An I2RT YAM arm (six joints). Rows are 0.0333 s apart.
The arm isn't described. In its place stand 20 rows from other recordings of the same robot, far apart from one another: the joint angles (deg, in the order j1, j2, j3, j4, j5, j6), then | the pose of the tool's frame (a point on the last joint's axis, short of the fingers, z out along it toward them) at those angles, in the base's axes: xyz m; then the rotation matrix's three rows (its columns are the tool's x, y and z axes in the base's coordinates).
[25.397 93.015 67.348 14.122 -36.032 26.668] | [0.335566 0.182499 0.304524], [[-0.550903 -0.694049 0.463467], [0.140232 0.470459 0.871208], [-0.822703 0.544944 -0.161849]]
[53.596 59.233 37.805 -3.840 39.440 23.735] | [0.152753 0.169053 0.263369], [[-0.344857 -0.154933 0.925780], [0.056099 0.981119 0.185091], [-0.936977 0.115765 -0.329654]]
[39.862 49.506 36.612 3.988 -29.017 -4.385] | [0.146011 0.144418 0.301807], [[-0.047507 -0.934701 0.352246], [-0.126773 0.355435 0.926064], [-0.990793 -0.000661 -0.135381]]
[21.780 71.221 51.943 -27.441 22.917 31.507] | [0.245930 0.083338 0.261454], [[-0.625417 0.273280 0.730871], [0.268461 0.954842 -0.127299], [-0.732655 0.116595 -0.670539]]
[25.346 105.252 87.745 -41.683 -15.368 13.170] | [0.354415 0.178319 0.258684], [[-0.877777 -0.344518 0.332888], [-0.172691 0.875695 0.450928], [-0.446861 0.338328 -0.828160]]
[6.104 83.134 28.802 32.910 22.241 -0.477] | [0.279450 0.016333 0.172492], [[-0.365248 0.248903 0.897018], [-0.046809 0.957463 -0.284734], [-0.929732 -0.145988 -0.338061]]
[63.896 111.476 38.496 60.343 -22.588 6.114] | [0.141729 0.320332 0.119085], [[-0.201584 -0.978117 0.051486], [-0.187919 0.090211 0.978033], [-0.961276 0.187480 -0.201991]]
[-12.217 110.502 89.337 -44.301 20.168 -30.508] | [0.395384 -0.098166 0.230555], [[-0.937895 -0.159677 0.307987], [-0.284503 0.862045 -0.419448], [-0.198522 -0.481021 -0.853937]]
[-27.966 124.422 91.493 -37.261 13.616 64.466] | [0.388483 -0.215753 0.146281], [[0.116654 0.976629 0.180518], [0.930979 -0.044219 -0.362384], [-0.345933 0.210332 -0.914380]]
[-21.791 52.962 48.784 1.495 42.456 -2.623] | [0.185939 -0.100216 0.361533], [[-0.084607 0.897056 0.433741], [-0.002538 0.435107 -0.900375], [-0.996411 -0.077279 -0.034536]]
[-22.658 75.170 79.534 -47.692 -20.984 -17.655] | [0.254222 -0.092309 0.373592], [[-0.639569 -0.078377 0.764728], [-0.039867 0.996832 0.068823], [-0.767699 0.013530 -0.640667]]
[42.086 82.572 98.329 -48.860 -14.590 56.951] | [0.213824 0.205194 0.440332], [[-0.895993 -0.099401 0.432801], [0.283828 0.621375 0.730298], [-0.341524 0.777183 -0.528534]]
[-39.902 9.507 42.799 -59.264 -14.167 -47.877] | [0.027867 -0.011944 0.294217], [[-0.561454 0.054772 0.825693], [-0.467956 0.801924 -0.371396], [-0.682485 -0.594910 -0.424613]]
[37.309 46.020 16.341 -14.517 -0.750 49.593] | [0.125244 0.096028 0.157890], [[-0.826590 0.024511 0.562271], [0.327375 0.833583 0.444933], [-0.457794 0.551850 -0.697055]]
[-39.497 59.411 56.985 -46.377 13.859 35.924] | [0.152366 -0.136638 0.308651], [[-0.036459 0.939318 0.341104], [0.768243 0.244641 -0.591568], [-0.639119 0.240483 -0.730544]]
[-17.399 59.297 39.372 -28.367 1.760 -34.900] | [0.199010 -0.063508 0.231602], [[-0.766427 -0.146468 0.625409], [-0.359127 0.904969 -0.228165], [-0.532557 -0.399473 -0.746193]]
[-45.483 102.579 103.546 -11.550 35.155 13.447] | [0.281817 -0.315845 0.416354], [[0.102614 0.982897 0.152921], [0.166820 0.134551 -0.976764], [-0.980633 0.125740 -0.150160]]
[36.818 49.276 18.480 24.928 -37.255 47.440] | [0.139775 0.131554 0.229219], [[-0.761781 -0.588396 0.271074], [0.162085 0.232016 0.959113], [-0.627231 0.774570 -0.081375]]
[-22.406 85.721 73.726 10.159 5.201 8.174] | [0.333273 -0.140896 0.381031], [[0.036561 0.462865 0.885674], [0.138083 0.875426 -0.463209], [-0.989746 0.139232 -0.031907]]
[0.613 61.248 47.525 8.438 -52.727 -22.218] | [0.240086 0.030900 0.336317], [[0.216789 -0.774327 0.594491], [-0.226695 0.552395 0.802165], [-0.949532 -0.308669 -0.055783]]
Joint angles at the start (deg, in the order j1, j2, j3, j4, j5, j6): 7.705 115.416 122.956 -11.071 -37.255 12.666
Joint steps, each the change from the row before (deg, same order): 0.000 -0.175 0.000 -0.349 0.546 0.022; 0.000 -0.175 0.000 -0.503 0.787 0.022; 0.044 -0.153 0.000 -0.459 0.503 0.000; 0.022 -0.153 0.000 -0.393 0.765 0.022; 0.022 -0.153 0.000 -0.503 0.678 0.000; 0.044 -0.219 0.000 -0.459 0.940 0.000; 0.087 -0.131 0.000 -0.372 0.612 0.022; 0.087 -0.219 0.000 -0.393 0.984 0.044; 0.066 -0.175 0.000 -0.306 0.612 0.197; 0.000 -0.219 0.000 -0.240 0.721 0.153; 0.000 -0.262 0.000 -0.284 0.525 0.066; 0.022 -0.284 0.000 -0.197 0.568 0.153; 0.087 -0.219 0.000 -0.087 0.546 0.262
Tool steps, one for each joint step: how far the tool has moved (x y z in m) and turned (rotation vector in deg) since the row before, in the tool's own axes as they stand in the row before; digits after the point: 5 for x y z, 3 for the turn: -0.00060 0.00045 -0.00086 0.563 0.016 0.127; -0.00036 0.00024 -0.00087 0.826 0.085 0.216; -0.00018 0.00060 -0.00057 0.503 0.143 0.176; -0.00036 0.00032 -0.00069 0.768 0.029 0.158; -0.00014 0.00032 -0.00070 0.704 0.138 0.196; -0.00063 0.00065 -0.00097 0.919 0.000 0.129; -0.00011 0.00073 -0.00034 0.558 0.086 0.146; -0.00067 0.00092 -0.00084 0.909 -0.050 0.129; -0.00052 0.00081 -0.00071 0.558 -0.009 0.259; -0.00103 0.00053 -0.00122 0.706 -0.145 0.164; -0.00118 0.00082 -0.00148 0.516 -0.101 0.077; -0.00143 0.00108 -0.00154 0.514 -0.198 0.109; -0.00112 0.00127 -0.00094 0.421 -0.216 0.191
